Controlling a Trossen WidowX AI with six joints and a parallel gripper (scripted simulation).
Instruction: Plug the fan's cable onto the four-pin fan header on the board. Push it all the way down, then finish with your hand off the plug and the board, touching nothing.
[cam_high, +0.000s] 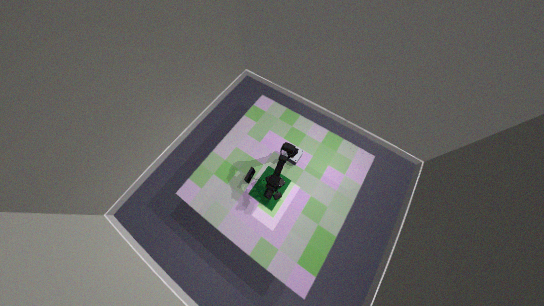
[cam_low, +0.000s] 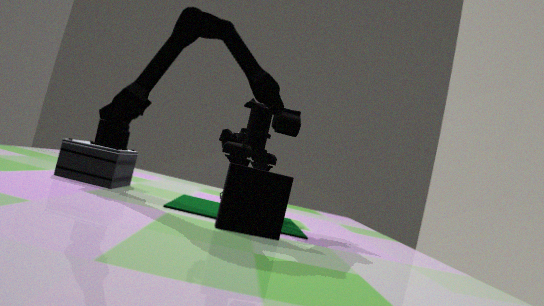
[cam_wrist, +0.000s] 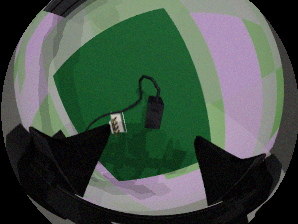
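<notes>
The fan plug lies 1 cm behind my gripper tip and 4 cm below it. Round my gripper tip: green board 4 cm to the right, 8 cm below; black fan 4 cm ahead, 22 cm to the right, 1 cm below.
</notes>
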